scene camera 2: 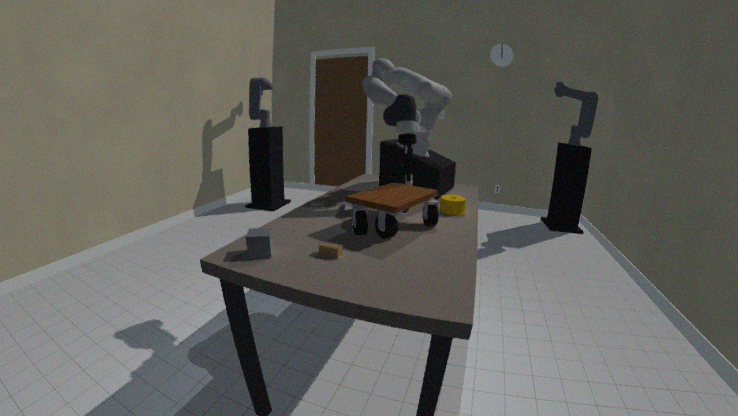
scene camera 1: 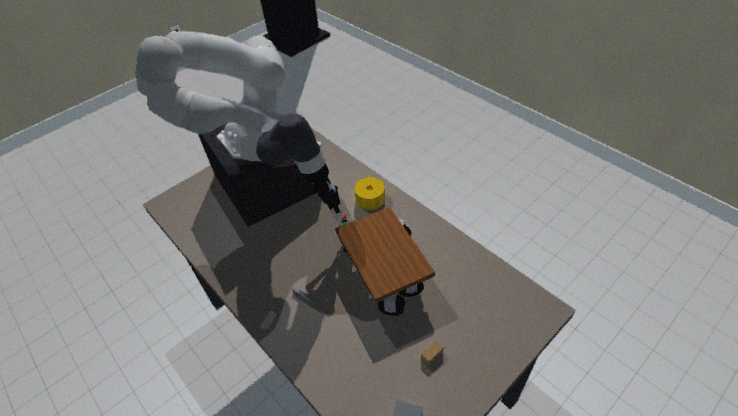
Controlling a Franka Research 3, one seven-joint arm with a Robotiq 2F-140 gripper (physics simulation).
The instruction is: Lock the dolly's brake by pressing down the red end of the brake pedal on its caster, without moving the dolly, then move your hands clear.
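Observation:
The dolly [scene camera 1: 386, 253] [scene camera 2: 391, 196] has a brown wooden board on casters with black wheels and stands upright on the table. The brake pedal's red end [scene camera 1: 344, 217] shows at the board's corner nearest the robot base in scene camera 1, with its green part [scene camera 1: 344, 223] beside it, close to the board. My gripper [scene camera 1: 338, 213] [scene camera 2: 408, 180] is shut and empty, pointing down. Its tips are right beside the red end in scene camera 1; whether they touch it, I cannot tell. In scene camera 2 the board hides the pedal and its caster.
A yellow cylinder [scene camera 1: 370, 193] [scene camera 2: 452, 205] stands beside the dolly, near the gripper. A small orange block [scene camera 1: 432, 353] [scene camera 2: 330, 250] and a grey block [scene camera 1: 407, 408] [scene camera 2: 258, 243] lie on the table [scene camera 1: 496, 310] [scene camera 2: 413, 279], beyond the dolly's far end from the robot base.

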